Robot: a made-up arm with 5 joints. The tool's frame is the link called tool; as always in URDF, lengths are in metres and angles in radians. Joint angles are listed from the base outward.
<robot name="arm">
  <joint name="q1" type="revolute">
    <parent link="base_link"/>
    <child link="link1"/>
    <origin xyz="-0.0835 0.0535 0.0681" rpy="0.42 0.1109 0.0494"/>
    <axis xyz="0 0 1"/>
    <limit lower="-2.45" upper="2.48"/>
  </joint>
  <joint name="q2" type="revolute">
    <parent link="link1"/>
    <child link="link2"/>
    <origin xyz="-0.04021 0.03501 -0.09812" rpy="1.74 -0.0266 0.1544"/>
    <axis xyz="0 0 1"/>
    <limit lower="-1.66" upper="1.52"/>
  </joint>
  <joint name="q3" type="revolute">
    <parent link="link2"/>
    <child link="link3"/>
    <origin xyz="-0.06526 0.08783 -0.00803" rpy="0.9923 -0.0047 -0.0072"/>
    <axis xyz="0 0 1"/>
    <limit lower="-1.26" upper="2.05"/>
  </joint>
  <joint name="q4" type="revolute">
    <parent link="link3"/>
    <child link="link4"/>
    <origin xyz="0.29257 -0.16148 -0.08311" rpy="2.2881 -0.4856 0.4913"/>
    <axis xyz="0 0 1"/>
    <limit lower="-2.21" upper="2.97"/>
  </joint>
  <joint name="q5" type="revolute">
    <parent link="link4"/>
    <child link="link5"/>
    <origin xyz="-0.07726 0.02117 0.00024" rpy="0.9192 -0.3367 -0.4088"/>
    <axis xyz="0 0 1"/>
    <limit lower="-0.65" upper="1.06"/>
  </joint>
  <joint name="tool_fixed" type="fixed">
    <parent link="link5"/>
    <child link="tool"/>
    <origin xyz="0.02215 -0.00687 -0.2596" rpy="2.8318 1.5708 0"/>
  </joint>
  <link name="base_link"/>
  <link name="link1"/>
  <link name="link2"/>
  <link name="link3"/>
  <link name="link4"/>
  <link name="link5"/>
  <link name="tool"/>
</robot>
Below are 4 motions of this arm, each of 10 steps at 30 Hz.
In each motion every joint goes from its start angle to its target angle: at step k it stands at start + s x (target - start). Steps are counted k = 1, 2, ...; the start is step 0. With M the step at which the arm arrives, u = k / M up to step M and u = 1 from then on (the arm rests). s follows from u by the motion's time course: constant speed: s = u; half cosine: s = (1 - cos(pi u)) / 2; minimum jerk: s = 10 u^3 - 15 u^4 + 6 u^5.
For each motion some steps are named. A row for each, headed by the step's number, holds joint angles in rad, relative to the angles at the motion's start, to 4 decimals.
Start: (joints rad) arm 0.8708 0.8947 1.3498 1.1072 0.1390
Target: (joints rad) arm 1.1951 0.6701 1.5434 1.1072 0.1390
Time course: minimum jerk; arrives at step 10
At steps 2, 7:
2: 0.0188 -0.0130 0.0112 0.0000 0.0000
7: 0.2714 -0.1880 0.1620 0.0000 0.0000

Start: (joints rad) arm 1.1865 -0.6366 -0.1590 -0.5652 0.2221
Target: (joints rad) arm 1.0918 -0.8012 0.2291 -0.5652 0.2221
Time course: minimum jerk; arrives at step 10
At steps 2, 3, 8, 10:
2: -0.0055 -0.0095 0.0225 0.0000 0.0000
3: -0.0154 -0.0268 0.0633 0.0000 0.0000
8: -0.0892 -0.1551 0.3656 0.0000 0.0000
10: -0.0947 -0.1646 0.3881 0.0000 0.0000

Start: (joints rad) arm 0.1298 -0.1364 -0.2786 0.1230 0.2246
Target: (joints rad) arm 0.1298 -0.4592 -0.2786 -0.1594 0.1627
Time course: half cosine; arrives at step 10
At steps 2, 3, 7, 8, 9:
2: 0.0000 -0.0308 0.0000 -0.0270 -0.0059
3: 0.0000 -0.0665 0.0000 -0.0582 -0.0128
7: 0.0000 -0.2563 0.0000 -0.2242 -0.0491
8: 0.0000 -0.2920 0.0000 -0.2554 -0.0560
9: 0.0000 -0.3149 0.0000 -0.2755 -0.0604

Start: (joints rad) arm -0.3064 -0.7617 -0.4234 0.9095 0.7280
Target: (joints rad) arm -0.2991 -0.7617 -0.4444 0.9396 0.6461
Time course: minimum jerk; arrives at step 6
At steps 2, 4, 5, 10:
2: 0.0015 0.0000 -0.0044 0.0063 -0.0172
4: 0.0058 0.0000 -0.0166 0.0238 -0.0647
5: 0.0070 0.0000 -0.0203 0.0290 -0.0790
10: 0.0073 0.0000 -0.0210 0.0301 -0.0819

